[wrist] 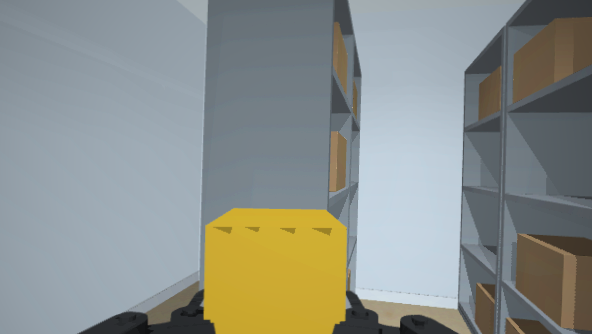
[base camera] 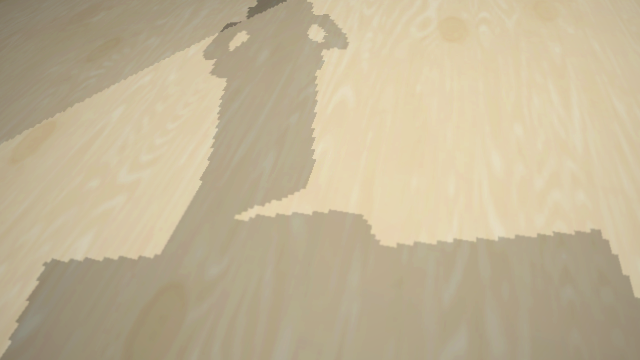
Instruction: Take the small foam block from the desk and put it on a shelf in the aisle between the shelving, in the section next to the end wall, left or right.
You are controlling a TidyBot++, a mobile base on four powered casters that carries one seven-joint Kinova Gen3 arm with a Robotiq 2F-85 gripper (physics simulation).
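Places are measured from the arm's base along level axes (x right, y ahead, z up), in metres.
Pixels of known places: gripper, fingertip midpoint: [wrist: 277, 300].
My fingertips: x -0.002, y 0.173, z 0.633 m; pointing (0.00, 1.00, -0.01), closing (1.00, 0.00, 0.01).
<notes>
Behind a point stands the place of what it marks.
My gripper [wrist: 277, 300] {x -0.002, y 0.173, z 0.633 m} is shut on the yellow foam block [wrist: 275, 270] {x -0.002, y 0.123, z 0.662 m}, which stands upright between the fingers at the bottom middle of the wrist view. The block hides the fingertips and the lower part of the left shelving. The left shelving [wrist: 267, 110] {x -0.058, y 1.216, z 0.890 m} shows its grey end panel straight ahead, with its shelves seen very edge-on to the right of that panel. The right shelving [wrist: 503, 150] {x 1.173, y 1.807, z 0.821 m} stands at the right of the wrist view. The aisle between them ends at the pale end wall [wrist: 410, 165] {x 1.055, y 2.843, z 0.744 m}. The gripper and block do not show in the base camera view.
Cardboard boxes stand on both shelvings, among them an open box [wrist: 542, 280] {x 1.080, y 1.381, z 0.262 m} at the lower right and a box [wrist: 337, 162] {x 0.247, y 1.578, z 0.725 m} on the left shelving. A side wall [wrist: 100, 150] {x -1.105, y 2.151, z 0.767 m} runs along the left. The base camera view shows wooden floor [base camera: 475, 125] {x 0.201, y 0.498, z -0.397 m} with the robot's shadow.
</notes>
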